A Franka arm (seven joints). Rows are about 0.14 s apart.
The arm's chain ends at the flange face. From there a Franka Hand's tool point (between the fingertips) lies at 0.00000 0.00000 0.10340 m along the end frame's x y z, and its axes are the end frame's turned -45 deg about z.
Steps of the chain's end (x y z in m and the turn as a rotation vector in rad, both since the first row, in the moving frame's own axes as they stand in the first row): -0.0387, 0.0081, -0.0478, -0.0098, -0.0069, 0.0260; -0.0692, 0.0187, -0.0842, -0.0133, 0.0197, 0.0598; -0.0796, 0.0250, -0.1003, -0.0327, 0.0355, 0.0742; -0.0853, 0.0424, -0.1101, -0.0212, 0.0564, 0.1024; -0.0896, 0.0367, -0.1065, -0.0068, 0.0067, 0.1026
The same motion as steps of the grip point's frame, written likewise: -0.0343, -0.0214, -0.0478, -0.0021, -0.0118, 0.0260; -0.0618, -0.0333, -0.0842, -0.0233, 0.0045, 0.0598; -0.0739, -0.0336, -0.1004, -0.0482, 0.0020, 0.0742; -0.0880, -0.0245, -0.1103, -0.0549, 0.0249, 0.1024; -0.0894, -0.0364, -0.1065, -0.0095, -0.0001, 0.1026
